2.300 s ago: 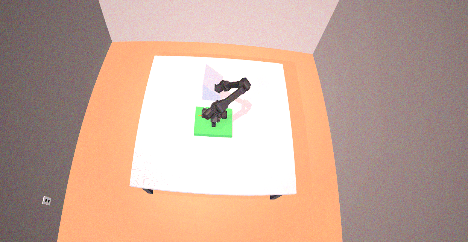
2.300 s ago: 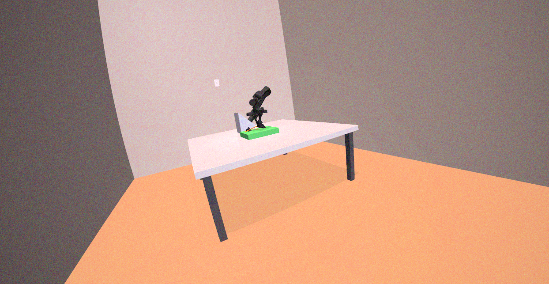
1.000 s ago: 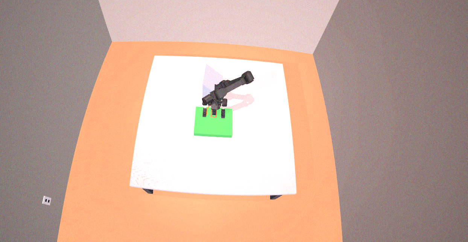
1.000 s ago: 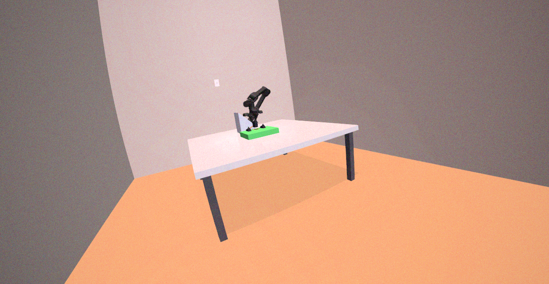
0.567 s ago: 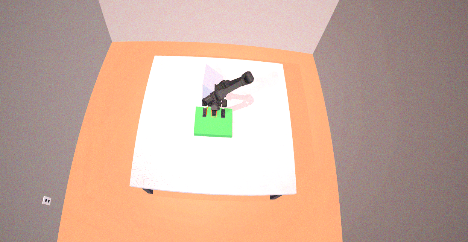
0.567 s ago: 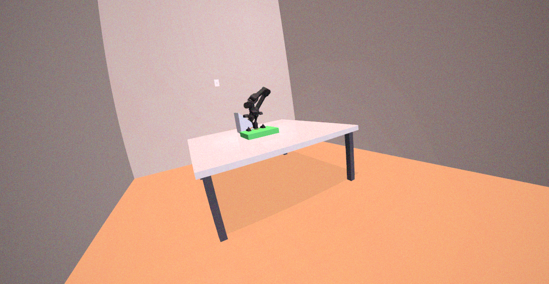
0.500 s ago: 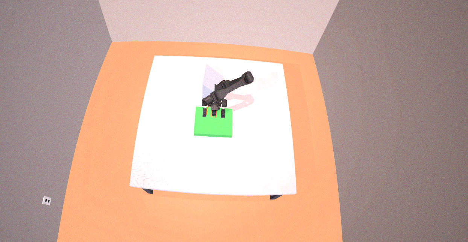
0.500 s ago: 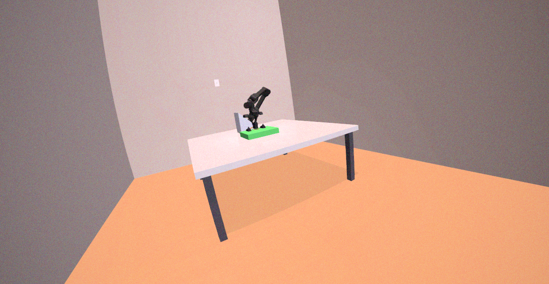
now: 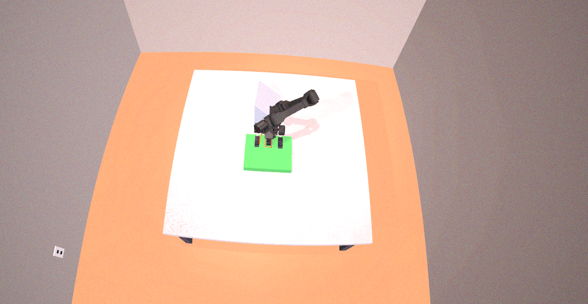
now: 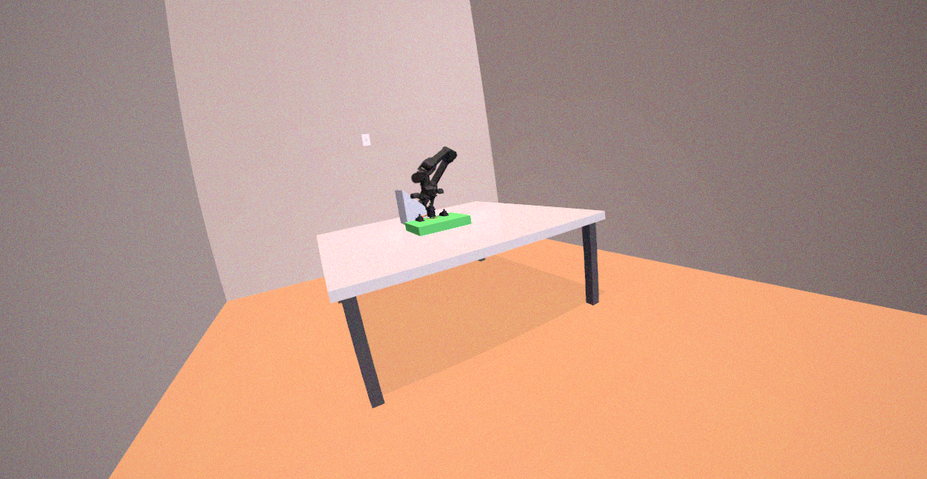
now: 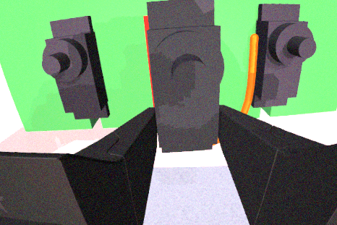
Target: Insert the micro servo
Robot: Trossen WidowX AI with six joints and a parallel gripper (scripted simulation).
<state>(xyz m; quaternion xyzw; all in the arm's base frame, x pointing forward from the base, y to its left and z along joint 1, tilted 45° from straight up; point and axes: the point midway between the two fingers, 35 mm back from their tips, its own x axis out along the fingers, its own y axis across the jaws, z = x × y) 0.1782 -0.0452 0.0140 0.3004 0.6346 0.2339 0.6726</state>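
My gripper tip is now 120 mm short of the green deck and 80 mm above it.
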